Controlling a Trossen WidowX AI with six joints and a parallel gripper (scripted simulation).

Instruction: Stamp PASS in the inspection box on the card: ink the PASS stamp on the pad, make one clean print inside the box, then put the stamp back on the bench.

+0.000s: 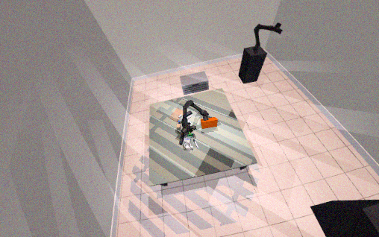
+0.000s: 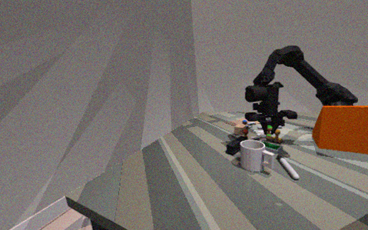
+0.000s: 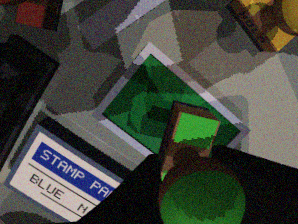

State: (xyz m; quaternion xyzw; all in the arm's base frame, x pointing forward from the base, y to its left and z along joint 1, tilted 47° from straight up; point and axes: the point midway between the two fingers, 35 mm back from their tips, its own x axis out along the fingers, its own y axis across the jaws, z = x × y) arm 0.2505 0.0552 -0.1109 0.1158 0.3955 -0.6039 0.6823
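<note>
Now: the tan card 210 mm to the right of my gripper tip, 70 mm below it and 10 mm ahead of it. Round my gripper tip: green-knobbed stamp: right at my gripper tip; yellow-knobbed stamp: 80 mm to the right, 50 mm below, 30 mm behind; green ink pad: 60 mm below.
</note>
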